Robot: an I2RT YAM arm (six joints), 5 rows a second.
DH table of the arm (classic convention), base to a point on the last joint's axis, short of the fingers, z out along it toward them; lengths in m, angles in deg. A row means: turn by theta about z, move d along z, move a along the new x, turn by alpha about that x. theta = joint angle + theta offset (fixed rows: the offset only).
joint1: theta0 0; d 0.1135; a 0.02; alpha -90
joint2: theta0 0; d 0; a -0.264; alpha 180
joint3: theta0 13.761; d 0; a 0.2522; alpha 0
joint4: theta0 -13.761; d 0; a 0.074; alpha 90
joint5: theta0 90; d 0; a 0; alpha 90
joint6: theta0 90; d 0.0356; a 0; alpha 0
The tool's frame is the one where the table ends.
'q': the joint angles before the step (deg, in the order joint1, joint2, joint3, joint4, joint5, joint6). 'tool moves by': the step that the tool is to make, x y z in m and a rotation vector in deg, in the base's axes. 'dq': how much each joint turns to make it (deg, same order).
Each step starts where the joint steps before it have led.
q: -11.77 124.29 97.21 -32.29 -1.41 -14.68
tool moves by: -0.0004 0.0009 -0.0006 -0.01 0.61 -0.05
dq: 0.11 0.09 0.14 -0.64 0.20 0.07
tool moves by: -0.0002 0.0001 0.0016 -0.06 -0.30 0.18
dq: 0.00 -0.23 -0.07 0.14 -0.09 -0.15
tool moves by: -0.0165 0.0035 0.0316 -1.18 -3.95 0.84
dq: 0.00 -6.56 -3.80 1.32 -0.15 -0.90
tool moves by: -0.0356 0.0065 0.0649 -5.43 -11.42 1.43
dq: 0.00 -13.38 -7.01 5.88 1.36 -3.04
